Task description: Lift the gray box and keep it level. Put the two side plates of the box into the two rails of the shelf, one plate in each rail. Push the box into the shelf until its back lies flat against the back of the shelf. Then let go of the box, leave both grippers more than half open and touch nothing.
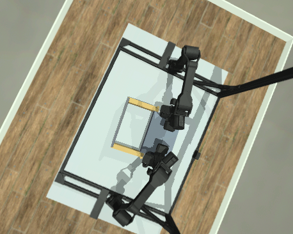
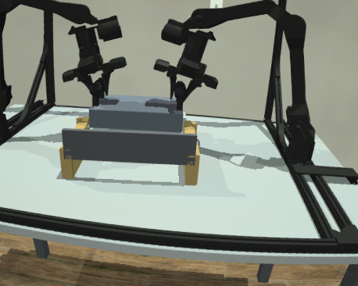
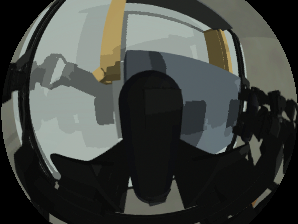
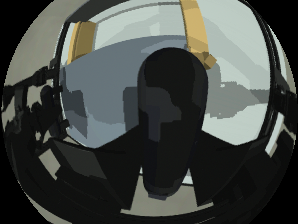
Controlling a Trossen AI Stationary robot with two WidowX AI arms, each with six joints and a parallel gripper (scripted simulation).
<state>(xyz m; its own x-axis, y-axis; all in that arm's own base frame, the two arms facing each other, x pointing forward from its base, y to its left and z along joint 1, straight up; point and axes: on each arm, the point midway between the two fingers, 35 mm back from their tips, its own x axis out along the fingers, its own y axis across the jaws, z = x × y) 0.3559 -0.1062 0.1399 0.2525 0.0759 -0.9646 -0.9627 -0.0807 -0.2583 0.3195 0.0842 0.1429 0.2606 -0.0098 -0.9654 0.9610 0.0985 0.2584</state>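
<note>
Right now my right hand is 120 mm to the right of the gray box, 50 mm above it and 10 mm past it. Also, from my right hand: gray back plate: 250 mm ahead, 140 mm to the left, 70 mm below.
Now: the gray box 1 cm ahead of my left hand, 12 cm to the right of it and 5 cm below it. From my left hand the other things lie so: gray back plate: 27 cm ahead, 10 cm to the right, 7 cm below.
</note>
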